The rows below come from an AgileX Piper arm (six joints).
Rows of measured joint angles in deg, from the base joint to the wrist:
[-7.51, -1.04, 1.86, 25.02, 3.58, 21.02]
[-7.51, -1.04, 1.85, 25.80, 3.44, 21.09]
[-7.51, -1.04, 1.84, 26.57, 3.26, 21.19]
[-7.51, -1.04, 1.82, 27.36, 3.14, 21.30]
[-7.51, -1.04, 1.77, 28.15, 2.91, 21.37]
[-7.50, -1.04, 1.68, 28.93, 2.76, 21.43]
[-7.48, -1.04, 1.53, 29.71, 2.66, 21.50]
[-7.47, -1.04, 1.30, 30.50, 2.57, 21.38]
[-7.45, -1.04, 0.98, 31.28, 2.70, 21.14]
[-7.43, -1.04, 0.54, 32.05, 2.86, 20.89]
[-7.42, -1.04, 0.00, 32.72, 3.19, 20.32]
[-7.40, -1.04, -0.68, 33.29, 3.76, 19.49]
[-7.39, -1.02, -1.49, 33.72, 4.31, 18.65]
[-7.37, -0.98, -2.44, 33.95, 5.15, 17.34]
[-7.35, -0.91, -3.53, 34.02, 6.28, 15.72]
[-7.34, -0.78, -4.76, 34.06, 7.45, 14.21]
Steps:
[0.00, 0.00, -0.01, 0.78, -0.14, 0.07]
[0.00, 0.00, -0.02, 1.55, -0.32, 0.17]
[0.00, 0.00, -0.04, 2.34, -0.44, 0.28]
[0.00, 0.00, -0.09, 3.13, -0.67, 0.35]
[0.01, 0.00, -0.18, 3.91, -0.82, 0.41]
[0.03, 0.00, -0.33, 4.69, -0.92, 0.48]
[0.04, 0.00, -0.56, 5.48, -1.01, 0.36]
[0.06, 0.00, -0.88, 6.26, -0.88, 0.12]
[0.08, 0.00, -1.32, 7.03, -0.72, -0.13]
[0.09, 0.00, -1.86, 7.70, -0.39, -0.70]
[0.11, 0.00, -2.54, 8.27, 0.18, -1.53]
[0.12, 0.02, -3.35, 8.70, 0.73, -2.37]
[0.14, 0.06, -4.30, 8.93, 1.57, -3.68]
[0.16, 0.13, -5.39, 9.00, 2.70, -5.30]
[0.17, 0.26, -6.62, 9.04, 3.87, -6.81]

